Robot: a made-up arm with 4 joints. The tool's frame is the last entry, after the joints. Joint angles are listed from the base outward. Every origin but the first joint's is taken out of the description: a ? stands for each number. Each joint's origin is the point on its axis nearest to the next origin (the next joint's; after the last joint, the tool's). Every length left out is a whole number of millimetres.
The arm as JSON. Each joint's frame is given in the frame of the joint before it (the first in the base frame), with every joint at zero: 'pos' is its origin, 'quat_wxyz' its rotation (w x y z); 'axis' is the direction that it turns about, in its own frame. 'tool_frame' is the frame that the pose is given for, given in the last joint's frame.
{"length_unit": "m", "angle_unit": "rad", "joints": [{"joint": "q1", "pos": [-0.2, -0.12, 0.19], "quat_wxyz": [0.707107, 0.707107, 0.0, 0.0], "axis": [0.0, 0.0, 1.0]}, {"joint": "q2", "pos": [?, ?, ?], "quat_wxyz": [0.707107, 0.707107, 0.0, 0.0], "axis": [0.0, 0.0, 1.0]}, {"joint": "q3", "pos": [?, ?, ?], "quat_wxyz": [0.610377, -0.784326, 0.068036, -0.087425], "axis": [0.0, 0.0, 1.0]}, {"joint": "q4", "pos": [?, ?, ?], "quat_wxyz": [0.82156, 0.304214, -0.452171, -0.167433], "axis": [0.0, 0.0, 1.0]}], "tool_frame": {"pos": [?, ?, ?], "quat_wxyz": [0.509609, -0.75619, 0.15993, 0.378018]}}
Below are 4 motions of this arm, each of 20 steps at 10 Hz.
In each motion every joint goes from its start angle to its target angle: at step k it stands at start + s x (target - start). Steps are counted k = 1, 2, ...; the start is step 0. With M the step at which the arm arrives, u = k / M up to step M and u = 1 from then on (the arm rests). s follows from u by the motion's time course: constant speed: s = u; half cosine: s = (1 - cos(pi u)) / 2; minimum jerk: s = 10 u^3 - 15 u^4 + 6 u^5.
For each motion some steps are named. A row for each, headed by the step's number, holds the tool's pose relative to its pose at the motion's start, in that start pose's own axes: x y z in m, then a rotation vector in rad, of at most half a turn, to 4 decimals.
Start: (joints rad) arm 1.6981 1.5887 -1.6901 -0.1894
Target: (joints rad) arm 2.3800 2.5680 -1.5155 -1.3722
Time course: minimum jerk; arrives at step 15
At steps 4, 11, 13, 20:
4: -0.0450 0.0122 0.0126 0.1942 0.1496 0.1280
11: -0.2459 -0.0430 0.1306 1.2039 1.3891 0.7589
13: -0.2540 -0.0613 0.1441 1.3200 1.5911 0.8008
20: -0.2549 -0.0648 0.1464 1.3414 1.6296 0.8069

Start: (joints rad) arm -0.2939 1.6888 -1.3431 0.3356
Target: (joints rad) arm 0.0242 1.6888 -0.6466 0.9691
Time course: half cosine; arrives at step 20
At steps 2, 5, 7, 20:
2: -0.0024 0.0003 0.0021 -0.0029 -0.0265 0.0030
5: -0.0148 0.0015 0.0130 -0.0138 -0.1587 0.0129
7: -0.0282 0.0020 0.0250 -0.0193 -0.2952 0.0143
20: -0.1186 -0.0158 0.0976 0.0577 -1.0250 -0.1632

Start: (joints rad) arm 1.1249 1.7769 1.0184 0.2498
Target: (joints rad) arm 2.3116 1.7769 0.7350 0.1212
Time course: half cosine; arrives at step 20
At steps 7, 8, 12, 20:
7: 0.1031 0.0875 0.0543 0.1531 0.1216 -0.2827
8: 0.1346 0.1042 0.0701 0.1985 0.1529 -0.3559
12: 0.2810 0.1401 0.1401 0.4142 0.2794 -0.6583
20: 0.4496 0.1090 0.2149 0.6967 0.3997 -0.9766

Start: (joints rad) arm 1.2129 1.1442 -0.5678 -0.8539
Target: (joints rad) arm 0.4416 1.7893 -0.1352 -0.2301
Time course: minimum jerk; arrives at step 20
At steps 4, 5, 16, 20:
4: 0.0148 -0.0215 0.0031 -0.0201 -0.0540 -0.0432
5: 0.0258 -0.0389 0.0060 -0.0376 -0.0967 -0.0779
16: 0.0754 -0.4003 0.1254 -0.6169 -0.8910 -0.7775
20: 0.0671 -0.4235 0.1378 -0.6746 -0.9442 -0.8273

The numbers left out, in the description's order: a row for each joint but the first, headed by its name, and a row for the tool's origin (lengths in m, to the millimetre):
q2: 0.19 -0.327 0.0
q3: 0.074 -0.157 0.0
q4: 0.001 0.049 0.0
tool: 0.034 -0.052 0.0

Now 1 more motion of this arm.
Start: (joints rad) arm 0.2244 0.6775 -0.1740 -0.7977
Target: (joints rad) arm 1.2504 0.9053 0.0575 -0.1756
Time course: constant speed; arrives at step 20
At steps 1, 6, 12, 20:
1: 0.0044 0.0185 0.0168 -0.0015 -0.0635 0.0332
6: 0.0070 0.1083 0.1084 0.0136 -0.3888 0.1752
12: -0.0328 0.2022 0.2278 0.0859 -0.7864 0.2916
20: -0.1526 0.2827 0.3831 0.2844 -1.2982 0.3495

